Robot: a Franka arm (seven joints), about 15 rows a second.
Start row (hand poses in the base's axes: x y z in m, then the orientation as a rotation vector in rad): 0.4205 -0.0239 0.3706 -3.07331 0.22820 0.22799
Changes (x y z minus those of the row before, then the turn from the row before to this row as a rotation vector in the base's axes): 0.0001 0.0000 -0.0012 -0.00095 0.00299 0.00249; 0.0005 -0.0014 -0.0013 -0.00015 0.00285 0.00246; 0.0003 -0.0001 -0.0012 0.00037 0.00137 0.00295; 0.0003 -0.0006 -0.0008 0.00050 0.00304 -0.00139; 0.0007 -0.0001 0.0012 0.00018 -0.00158 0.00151; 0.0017 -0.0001 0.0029 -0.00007 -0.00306 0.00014; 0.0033 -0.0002 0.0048 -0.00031 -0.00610 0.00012; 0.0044 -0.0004 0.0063 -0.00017 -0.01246 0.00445; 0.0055 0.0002 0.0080 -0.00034 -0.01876 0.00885; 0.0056 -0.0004 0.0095 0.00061 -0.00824 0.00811; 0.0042 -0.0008 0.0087 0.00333 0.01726 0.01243; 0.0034 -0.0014 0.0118 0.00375 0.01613 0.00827
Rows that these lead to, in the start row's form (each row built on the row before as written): 0.4206 -0.0239 0.3694 -3.07457 0.22469 0.23267; 0.4211 -0.0253 0.3681 -3.07503 0.22107 0.23717; 0.4214 -0.0254 0.3669 -3.07513 0.21654 0.23943; 0.4217 -0.0260 0.3661 -3.07422 0.21871 0.24407; 0.4224 -0.0261 0.3673 -3.07441 0.21629 0.24171; 0.4241 -0.0262 0.3702 -3.07467 0.21596 0.23699; 0.4274 -0.0264 0.3750 -3.07530 0.21557 0.22757; 0.4318 -0.0268 0.3813 -3.07678 0.20823 0.20854; 0.4373 -0.0266 0.3893 -3.07919 0.19388 0.17996; 0.4429 -0.0270 0.3988 -3.08002 0.18097 0.16762; 0.4471 -0.0278 0.4075 -3.07783 0.16215 0.19489; 0.4505 -0.0292 0.4193 -3.07438 0.14961 0.22019
